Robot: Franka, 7 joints.
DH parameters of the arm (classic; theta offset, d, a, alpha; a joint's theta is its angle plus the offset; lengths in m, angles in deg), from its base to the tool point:
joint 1: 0 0.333 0 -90
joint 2: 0 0 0 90
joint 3: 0 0.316 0.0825 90
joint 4: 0 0 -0.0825 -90
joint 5: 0 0.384 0 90
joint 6: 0 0 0.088 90
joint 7: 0 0.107 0 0
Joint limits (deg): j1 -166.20..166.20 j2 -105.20..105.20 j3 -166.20..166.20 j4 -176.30..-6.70 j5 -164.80..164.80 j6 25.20..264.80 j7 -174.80..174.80
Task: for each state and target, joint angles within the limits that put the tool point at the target. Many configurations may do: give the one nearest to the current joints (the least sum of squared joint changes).
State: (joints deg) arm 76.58 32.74 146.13 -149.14 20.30 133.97 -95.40
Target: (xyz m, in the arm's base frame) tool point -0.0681 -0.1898 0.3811
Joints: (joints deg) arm 78.31 65.82 151.48 -173.76 20.66 94.49 -95.40
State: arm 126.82 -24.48 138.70 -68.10 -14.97 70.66 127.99
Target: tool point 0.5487 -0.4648 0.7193
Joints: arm 154.43 -36.53 153.64 -37.18 -14.09 109.50 127.99
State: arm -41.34 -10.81 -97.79 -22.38 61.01 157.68 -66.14
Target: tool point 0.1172 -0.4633 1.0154
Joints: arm -20.09 20.91 -80.56 -48.32 66.84 167.14 -66.14
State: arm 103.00 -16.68 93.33 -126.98 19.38 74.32 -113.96
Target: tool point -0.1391 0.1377 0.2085
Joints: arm 69.43 -23.19 77.31 -165.23 8.17 89.71 -113.96
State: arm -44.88 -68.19 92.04 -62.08 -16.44 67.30 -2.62
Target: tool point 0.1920 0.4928 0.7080
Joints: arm -51.16 -54.85 76.75 -67.70 -19.73 62.77 -2.62
